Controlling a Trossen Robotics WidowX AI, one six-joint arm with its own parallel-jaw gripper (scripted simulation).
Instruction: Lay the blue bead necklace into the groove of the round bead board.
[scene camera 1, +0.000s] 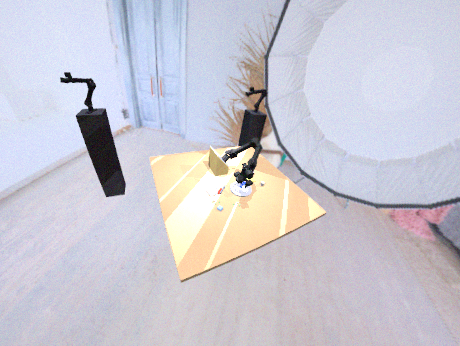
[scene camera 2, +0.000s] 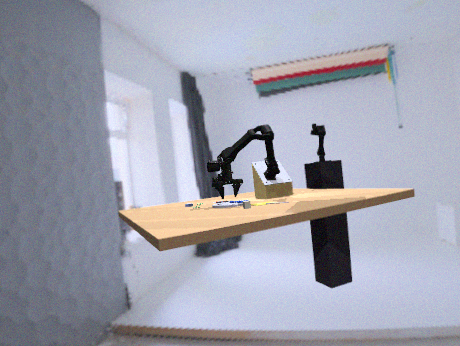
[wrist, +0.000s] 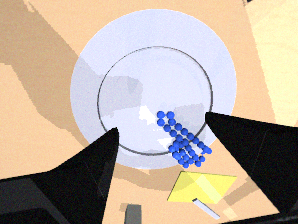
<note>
My gripper is open and holds nothing. I also see a yellow flat piece.
</note>
